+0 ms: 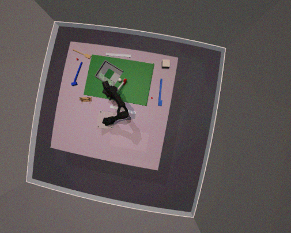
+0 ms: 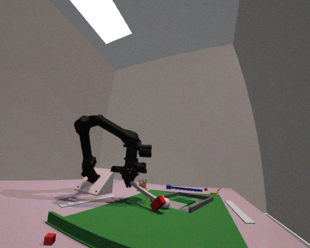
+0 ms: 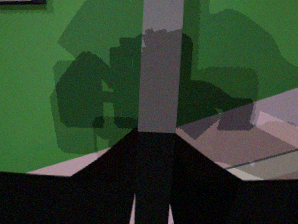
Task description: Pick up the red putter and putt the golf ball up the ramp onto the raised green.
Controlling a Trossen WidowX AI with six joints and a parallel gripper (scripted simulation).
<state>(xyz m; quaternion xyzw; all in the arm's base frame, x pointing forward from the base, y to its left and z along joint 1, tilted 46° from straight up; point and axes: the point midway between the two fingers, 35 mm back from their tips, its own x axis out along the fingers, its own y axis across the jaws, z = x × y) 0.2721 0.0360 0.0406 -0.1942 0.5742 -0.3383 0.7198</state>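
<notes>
Now: the red putter 9 cm ahead of my gripper tip and 2 cm to the right of it. Round my gripper tip: beige cube 51 cm ahead, 43 cm to the right, 4 cm below; white golf ball 19 cm ahead, 4 cm below; green mat 20 cm ahead, 3 cm to the left, 6 cm below.
</notes>
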